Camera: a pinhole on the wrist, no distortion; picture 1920 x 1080 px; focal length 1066.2 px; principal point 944.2 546.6 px. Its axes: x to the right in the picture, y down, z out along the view. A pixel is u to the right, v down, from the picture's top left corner.
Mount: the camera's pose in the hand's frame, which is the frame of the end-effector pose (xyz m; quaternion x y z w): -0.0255 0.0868 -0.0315 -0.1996 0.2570 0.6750 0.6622
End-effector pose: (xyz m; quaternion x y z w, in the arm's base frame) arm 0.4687 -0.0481 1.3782 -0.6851 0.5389 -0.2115 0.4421
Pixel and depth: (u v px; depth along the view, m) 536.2 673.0 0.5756
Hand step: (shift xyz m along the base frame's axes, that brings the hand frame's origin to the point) 0.2705 0.2448 -0.5050
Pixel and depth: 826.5 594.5 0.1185
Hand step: -0.0354 0.0426 -0.1566
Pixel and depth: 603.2 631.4 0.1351
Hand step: -0.0044 0.0577 -0.1613
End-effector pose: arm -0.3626 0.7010 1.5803 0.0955 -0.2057 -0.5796 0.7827
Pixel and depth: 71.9 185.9 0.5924
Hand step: -0.1962 -0.1413 0.7157
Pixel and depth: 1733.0 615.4 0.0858
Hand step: 0.1587 0.0847 0.0658
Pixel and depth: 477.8 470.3 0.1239
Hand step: 0.0598 0.0510 0.1336
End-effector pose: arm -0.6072 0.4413 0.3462 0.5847 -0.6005 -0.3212 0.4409
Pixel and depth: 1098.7 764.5 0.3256
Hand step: -0.3235 0.0791 0.1992
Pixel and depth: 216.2 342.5 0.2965
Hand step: -0.3311 -0.0898 -0.0239
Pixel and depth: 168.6 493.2 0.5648
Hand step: -0.6394 -0.1339 -0.1626
